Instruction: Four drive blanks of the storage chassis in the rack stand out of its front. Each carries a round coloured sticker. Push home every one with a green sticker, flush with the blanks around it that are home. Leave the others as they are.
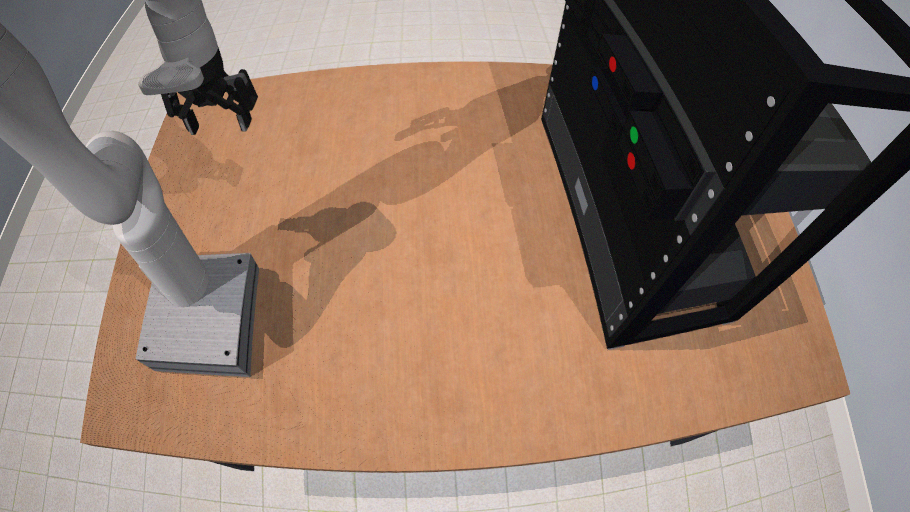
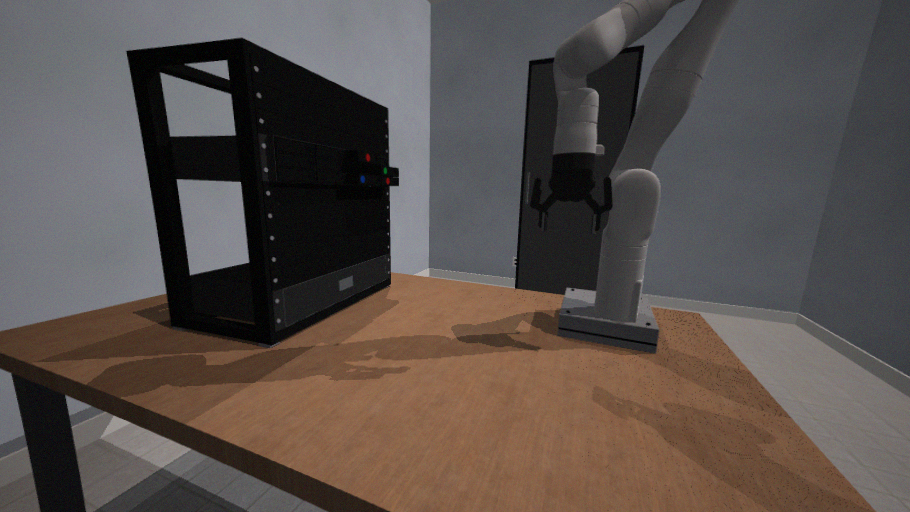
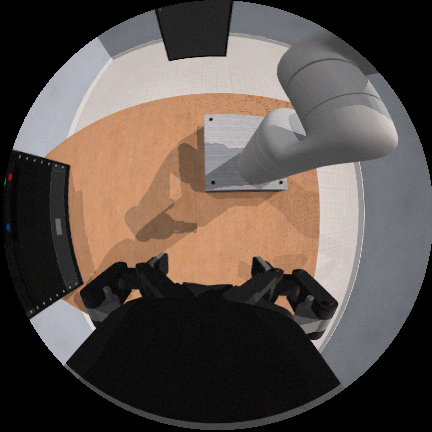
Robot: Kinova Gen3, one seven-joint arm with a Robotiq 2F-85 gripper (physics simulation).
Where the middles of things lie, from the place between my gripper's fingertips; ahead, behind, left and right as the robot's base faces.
Labels:
I see the black rack [image 1: 666, 129] 69 cm ahead of my hand, 12 cm to the left of it and 3 cm above it.

